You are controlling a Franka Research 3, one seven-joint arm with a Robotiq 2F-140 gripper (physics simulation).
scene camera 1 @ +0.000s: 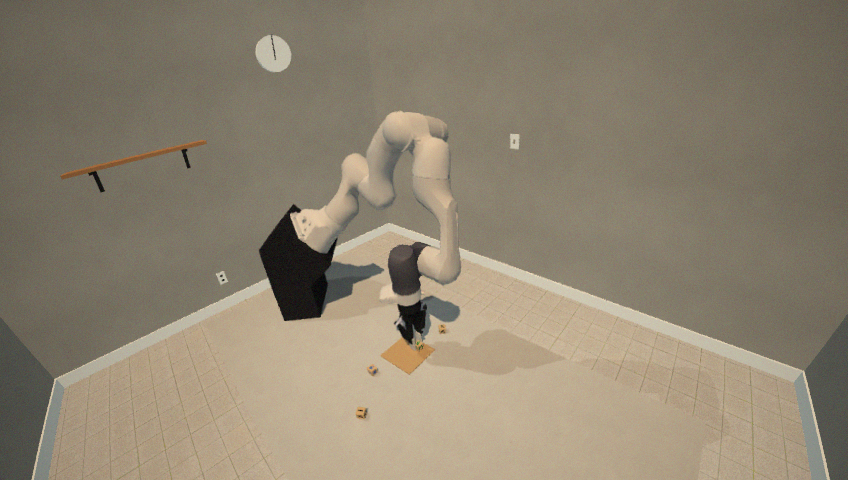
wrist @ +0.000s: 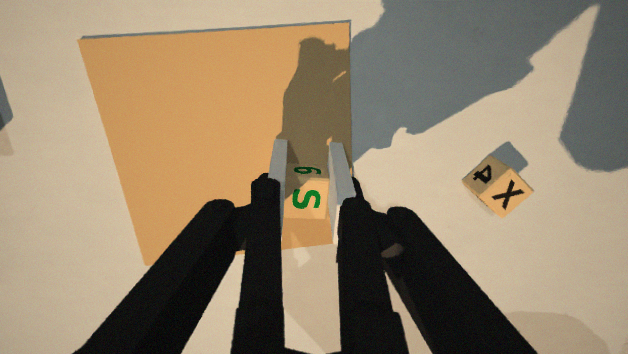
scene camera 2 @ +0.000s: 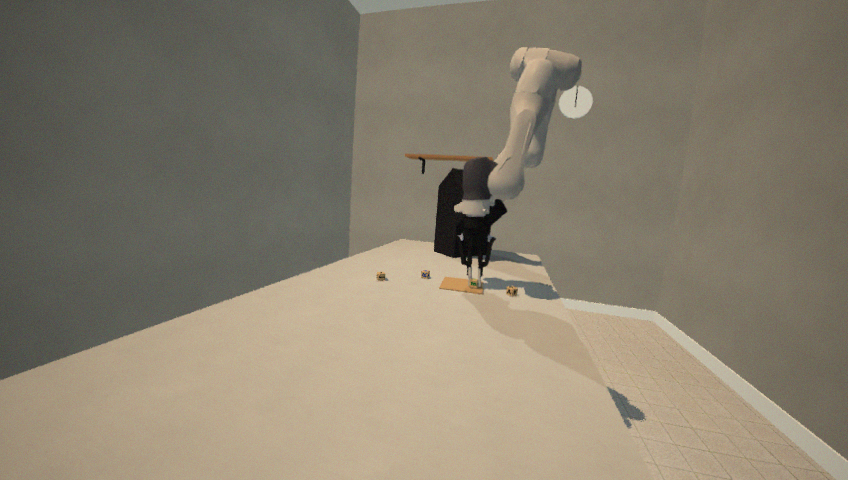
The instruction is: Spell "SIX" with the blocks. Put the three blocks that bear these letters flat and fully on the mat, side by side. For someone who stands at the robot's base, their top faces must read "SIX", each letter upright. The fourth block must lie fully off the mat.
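Observation:
My gripper points down and is shut on the S block. Its green S faces up and looks turned on its side in the wrist view; a green 6 is on a side face. The block is at or just above the orange mat, near a corner; I cannot tell if it touches. The X block lies off the mat, black X up, turned diagonally in the wrist view, with a 4 on its side.
A block with blue marks lies off the mat on the side away from the X block. Another block with dark marks lies farther out. Their letters are too small to read. The black robot pedestal stands behind.

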